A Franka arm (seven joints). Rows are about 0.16 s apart.
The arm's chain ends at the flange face. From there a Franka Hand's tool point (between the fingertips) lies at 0.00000 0.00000 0.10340 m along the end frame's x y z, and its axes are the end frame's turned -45 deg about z.
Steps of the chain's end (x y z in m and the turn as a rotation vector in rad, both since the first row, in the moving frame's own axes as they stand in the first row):
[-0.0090 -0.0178 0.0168 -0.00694 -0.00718 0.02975]
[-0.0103 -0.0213 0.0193 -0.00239 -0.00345 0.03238]
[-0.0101 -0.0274 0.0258 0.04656 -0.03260 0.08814]
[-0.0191 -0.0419 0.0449 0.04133 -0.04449 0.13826]
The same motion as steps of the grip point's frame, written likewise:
[0.0052 -0.0190 0.0168 0.00017 -0.00998 0.02975]
[0.0074 -0.0224 0.0193 0.00075 -0.00413 0.03238]
[0.0135 -0.0322 0.0256 0.05597 0.00987 0.08814]
[0.0163 -0.0494 0.0447 0.06068 -0.00223 0.13826]

